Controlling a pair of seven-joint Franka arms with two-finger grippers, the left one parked.
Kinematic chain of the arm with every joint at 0, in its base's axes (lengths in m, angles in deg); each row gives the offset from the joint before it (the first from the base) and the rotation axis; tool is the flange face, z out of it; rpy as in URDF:
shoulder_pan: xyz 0 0 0.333 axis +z
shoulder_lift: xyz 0 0 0 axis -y
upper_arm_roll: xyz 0 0 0.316 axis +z
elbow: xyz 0.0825 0 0 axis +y
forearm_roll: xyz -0.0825 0 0.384 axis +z
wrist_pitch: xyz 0 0 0 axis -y
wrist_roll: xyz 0.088 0 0 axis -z
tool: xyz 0 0 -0.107 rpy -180 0 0
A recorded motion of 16 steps. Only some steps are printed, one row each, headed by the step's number.
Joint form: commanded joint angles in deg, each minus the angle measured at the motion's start. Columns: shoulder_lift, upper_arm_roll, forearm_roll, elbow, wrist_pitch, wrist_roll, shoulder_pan.
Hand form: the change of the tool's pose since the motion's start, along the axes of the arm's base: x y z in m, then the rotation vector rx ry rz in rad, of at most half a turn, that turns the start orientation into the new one. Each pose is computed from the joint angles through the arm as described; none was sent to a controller.
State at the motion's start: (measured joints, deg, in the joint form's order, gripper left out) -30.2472 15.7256 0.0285 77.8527 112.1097 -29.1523 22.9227
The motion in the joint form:
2: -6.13 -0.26 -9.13 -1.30 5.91 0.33 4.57
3: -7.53 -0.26 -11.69 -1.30 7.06 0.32 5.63
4: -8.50 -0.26 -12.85 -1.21 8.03 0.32 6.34
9: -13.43 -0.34 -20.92 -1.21 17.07 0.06 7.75
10: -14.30 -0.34 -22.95 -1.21 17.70 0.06 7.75
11: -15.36 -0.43 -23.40 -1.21 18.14 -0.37 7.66
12: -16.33 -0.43 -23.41 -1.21 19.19 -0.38 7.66
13: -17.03 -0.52 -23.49 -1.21 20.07 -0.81 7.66
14: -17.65 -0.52 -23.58 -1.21 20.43 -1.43 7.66
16: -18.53 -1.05 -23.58 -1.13 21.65 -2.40 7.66
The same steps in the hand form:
2: -0.0084 0.0468 -0.0561 -0.0805 -0.0996 0.1119
3: -0.0133 0.0576 -0.0718 -0.1069 -0.1211 0.1481
4: -0.0173 0.0652 -0.0831 -0.1164 -0.1305 0.1694
9: -0.0167 0.0869 -0.1300 -0.1314 -0.2561 0.2672
10: -0.0159 0.0869 -0.1400 -0.1509 -0.2712 0.2875
11: -0.0148 0.0854 -0.1531 -0.1592 -0.2651 0.2991
12: -0.0149 0.0865 -0.1638 -0.1525 -0.2625 0.3017
13: -0.0144 0.0866 -0.1714 -0.1488 -0.2640 0.3105
14: -0.0148 0.0867 -0.1788 -0.1503 -0.2603 0.3236
16: -0.0120 0.0837 -0.1897 -0.1502 -0.2637 0.3373

